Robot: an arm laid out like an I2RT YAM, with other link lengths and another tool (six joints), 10 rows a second.
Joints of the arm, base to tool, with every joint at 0 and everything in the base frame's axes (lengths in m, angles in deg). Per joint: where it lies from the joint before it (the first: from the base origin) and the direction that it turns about. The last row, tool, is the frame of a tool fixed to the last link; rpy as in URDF.
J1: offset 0.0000 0.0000 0.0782 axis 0 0 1
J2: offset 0.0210 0.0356 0.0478 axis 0 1 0
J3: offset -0.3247 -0.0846 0.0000 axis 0 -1 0
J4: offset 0.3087 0.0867 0.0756 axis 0 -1 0
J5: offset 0.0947 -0.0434 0.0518 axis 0 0 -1
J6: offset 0.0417 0.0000 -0.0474 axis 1 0 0
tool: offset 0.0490 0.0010 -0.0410 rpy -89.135 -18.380 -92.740
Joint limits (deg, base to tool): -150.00..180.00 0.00..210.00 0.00..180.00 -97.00..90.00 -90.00..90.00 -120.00..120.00
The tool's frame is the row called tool.
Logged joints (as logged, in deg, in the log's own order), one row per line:
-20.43, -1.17, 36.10, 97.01, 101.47, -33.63
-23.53, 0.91, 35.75, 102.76, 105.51, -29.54
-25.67, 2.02, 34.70, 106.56, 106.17, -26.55
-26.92, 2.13, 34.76, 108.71, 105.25, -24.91
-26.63, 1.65, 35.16, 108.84, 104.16, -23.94
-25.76, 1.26, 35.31, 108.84, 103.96, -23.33
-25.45, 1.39, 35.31, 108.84, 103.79, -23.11
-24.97, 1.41, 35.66, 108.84, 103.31, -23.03
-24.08, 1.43, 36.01, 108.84, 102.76, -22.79
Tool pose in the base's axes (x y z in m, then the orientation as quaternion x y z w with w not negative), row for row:
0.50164, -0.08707, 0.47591, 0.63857, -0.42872, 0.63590, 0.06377
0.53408, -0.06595, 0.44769, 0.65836, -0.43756, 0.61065, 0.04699
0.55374, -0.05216, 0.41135, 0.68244, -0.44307, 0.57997, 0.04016
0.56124, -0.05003, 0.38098, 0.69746, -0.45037, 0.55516, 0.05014
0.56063, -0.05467, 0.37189, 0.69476, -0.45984, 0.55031, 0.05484
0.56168, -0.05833, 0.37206, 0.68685, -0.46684, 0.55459, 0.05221
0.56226, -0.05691, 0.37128, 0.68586, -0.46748, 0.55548, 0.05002
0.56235, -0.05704, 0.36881, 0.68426, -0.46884, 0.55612, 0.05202
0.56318, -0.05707, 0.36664, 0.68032, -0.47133, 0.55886, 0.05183
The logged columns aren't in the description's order. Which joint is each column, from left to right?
Columns, left to right: J4, J1, J5, J2, J3, J6.
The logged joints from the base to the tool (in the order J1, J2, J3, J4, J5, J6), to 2 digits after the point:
-1.17, 97.01, 101.47, -20.43, 36.10, -33.63
0.91, 102.76, 105.51, -23.53, 35.75, -29.54
2.02, 106.56, 106.17, -25.67, 34.70, -26.55
2.13, 108.71, 105.25, -26.92, 34.76, -24.91
1.65, 108.84, 104.16, -26.63, 35.16, -23.94
1.26, 108.84, 103.96, -25.76, 35.31, -23.33
1.39, 108.84, 103.79, -25.45, 35.31, -23.11
1.41, 108.84, 103.31, -24.97, 35.66, -23.03
1.43, 108.84, 102.76, -24.08, 36.01, -22.79

